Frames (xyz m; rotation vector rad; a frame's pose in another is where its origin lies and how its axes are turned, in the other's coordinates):
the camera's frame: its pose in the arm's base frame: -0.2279 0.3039 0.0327 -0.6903 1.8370 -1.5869
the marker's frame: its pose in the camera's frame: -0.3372 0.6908 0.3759 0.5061 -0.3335 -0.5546
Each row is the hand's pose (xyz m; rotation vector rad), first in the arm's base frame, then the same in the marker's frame.
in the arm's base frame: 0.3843 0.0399 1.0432 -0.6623 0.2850 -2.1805
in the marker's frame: 1.0184 -1.1843 0.7531 0.6943 0.1436 0.0219
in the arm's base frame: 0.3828 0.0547 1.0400 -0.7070 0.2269 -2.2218
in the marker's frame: 1.0061 -1.1900 0.7463 0.7097 0.1291 -0.0487
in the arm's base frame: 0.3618 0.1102 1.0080 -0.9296 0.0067 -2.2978
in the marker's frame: 0.9571 -1.1969 0.7005 0.7458 0.0086 -0.2877
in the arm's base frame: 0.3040 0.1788 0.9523 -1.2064 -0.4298 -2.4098
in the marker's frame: 0.9025 -1.1958 0.6101 0.8427 -0.1307 -0.6879
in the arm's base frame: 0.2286 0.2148 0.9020 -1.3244 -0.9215 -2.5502
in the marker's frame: 0.8833 -1.1831 0.5154 0.9678 -0.1470 -1.0934
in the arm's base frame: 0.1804 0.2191 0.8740 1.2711 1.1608 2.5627
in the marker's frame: 0.8875 -1.1680 0.4617 1.0341 -0.0927 -1.3188
